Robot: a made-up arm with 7 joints.
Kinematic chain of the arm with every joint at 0, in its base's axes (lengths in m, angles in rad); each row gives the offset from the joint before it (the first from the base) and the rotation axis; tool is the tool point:
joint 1: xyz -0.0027 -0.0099 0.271 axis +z
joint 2: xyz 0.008 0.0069 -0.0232 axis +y
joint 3: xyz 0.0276 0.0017 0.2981 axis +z
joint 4: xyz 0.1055 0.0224 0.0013 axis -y
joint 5: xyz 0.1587 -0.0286 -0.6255 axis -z
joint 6: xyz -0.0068 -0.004 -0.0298 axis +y
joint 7: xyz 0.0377 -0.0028 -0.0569 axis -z
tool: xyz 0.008 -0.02 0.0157
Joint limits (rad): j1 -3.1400..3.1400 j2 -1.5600..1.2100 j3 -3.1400..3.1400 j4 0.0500..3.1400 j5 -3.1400..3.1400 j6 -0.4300..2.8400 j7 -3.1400..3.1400
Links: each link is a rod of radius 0.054 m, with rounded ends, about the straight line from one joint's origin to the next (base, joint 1, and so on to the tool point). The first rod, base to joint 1, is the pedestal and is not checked.
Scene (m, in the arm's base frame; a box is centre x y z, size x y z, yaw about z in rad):
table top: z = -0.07
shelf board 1: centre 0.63 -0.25 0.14 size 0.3 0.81 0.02 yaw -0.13
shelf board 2: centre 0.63 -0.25 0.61 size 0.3 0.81 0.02 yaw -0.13
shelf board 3: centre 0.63 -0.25 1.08 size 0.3 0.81 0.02 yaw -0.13
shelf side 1: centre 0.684 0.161 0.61 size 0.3 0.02 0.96 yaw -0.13
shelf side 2: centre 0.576 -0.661 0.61 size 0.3 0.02 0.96 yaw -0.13
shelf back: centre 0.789 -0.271 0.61 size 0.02 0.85 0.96 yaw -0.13
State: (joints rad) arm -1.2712 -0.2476 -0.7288 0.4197 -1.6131 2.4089 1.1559
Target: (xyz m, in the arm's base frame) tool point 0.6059 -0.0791 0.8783
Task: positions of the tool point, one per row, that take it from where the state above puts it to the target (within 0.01 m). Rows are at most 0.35 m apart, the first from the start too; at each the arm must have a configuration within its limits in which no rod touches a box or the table.
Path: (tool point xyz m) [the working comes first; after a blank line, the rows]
Joints at the target: -0.4474 -0.4402 0.3184 1.3243 -1.7599 2.2729 1.0904
Straight joint move there: touches shelf board 2, shelf side 2.

1: -0.0085 -0.6319 0.3282
2: 0.2192 -0.5552 0.5428
3: 0.3496 -0.3348 0.7402
4: 0.3285 -0.0428 0.8783
5: 0.4185 -0.0470 0.8952
6: 0.5125 -0.0588 0.8953
7: 0.6059 -0.0791 0.8783

